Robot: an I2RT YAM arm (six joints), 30 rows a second.
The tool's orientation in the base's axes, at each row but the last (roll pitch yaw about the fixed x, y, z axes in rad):
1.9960 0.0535 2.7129
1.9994 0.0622 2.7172
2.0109 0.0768 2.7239
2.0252 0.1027 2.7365
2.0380 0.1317 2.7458
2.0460 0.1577 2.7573
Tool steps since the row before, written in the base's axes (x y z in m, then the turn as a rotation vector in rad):
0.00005 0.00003 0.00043 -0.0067 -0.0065 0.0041
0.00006 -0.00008 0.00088 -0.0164 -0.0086 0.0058
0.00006 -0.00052 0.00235 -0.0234 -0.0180 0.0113
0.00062 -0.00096 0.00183 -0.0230 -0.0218 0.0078
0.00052 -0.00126 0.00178 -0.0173 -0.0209 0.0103
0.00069 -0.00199 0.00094 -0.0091 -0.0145 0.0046
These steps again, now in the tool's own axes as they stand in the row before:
-0.00006 0.00041 -0.00013 0.0032 0.0003 -0.0097
-0.00014 0.00077 -0.00041 0.0110 -0.0002 -0.0160
-0.00045 0.00191 -0.00140 0.0132 0.0001 -0.0287
-0.00113 0.00127 -0.00133 0.0117 -0.0046 -0.0301
-0.00119 0.00103 -0.00160 0.0065 -0.0016 -0.0282
-0.00152 -0.00009 -0.00174 0.0022 -0.0033 -0.0173

